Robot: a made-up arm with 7 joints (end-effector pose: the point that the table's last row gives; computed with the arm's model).
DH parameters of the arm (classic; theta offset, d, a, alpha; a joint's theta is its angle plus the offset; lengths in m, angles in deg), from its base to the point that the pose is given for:
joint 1: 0 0.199 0 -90
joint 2: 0 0 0 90
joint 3: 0 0.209 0.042 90
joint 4: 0 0 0.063 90
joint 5: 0 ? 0 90
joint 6: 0 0 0.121 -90
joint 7: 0 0.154 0 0
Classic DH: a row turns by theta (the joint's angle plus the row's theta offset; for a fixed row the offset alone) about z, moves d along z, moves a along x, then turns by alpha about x.
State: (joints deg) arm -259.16 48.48 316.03 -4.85 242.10 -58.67 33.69
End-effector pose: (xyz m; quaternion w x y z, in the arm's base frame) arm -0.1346 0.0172 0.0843 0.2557 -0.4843 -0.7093 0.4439
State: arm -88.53 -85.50 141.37 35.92 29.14 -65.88 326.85
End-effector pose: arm 0.2949 0.1799 -0.0146 0.3723 0.4801 0.6860 0.4004
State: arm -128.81 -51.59 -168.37 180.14 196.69 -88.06 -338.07
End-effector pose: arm 0.1744 0.3295 0.3385 0.1311 -0.3039 0.8609 0.3865
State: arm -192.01 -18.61 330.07 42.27 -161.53 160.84 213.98
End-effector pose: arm -0.1203 0.2359 0.4953 0.9080 0.0560 0.3615 -0.2041
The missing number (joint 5, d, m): 0.28
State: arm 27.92 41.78 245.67 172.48 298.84 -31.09 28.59
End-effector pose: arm 0.4562 0.2312 0.5134 0.7060 0.0654 0.5682 0.4176
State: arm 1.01 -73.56 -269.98 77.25 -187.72 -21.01 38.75
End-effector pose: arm -0.0235 0.3898 0.2273 0.6626 -0.5816 0.4658 0.0761
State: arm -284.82 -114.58 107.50 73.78 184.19 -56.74 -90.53
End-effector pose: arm -0.2262 0.0905 0.1123 0.4516 -0.3367 -0.5048 -0.6541
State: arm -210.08 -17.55 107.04 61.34 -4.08 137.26 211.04
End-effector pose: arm -0.0663 -0.1853 0.1622 0.6074 -0.7236 -0.2047 -0.2560
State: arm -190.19 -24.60 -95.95 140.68 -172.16 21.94 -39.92
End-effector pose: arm 0.3189 0.2787 0.7121 0.8855 0.0023 0.2902 0.3629
